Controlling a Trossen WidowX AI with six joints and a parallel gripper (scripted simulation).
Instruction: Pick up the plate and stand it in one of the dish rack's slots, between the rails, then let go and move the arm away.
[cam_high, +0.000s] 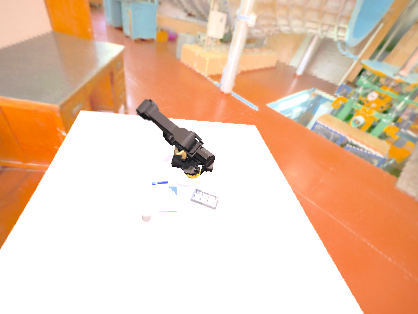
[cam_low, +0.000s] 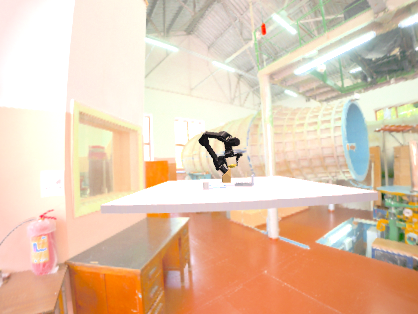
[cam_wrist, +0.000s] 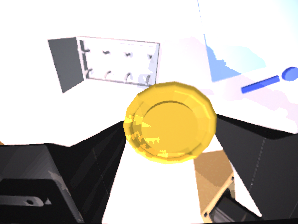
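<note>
Now: gripper tip 120 mm above the dish rack, 70 mm to the right of it and 50 mm short of it. From my gripper tip the other things lie so: yellow plate 10 mm above; then blue spoon 150 mm to the right, 140 mm below, 70 mm behind; then light blue mat 140 mm below, 130 mm to the right, 30 mm ahead.
</note>
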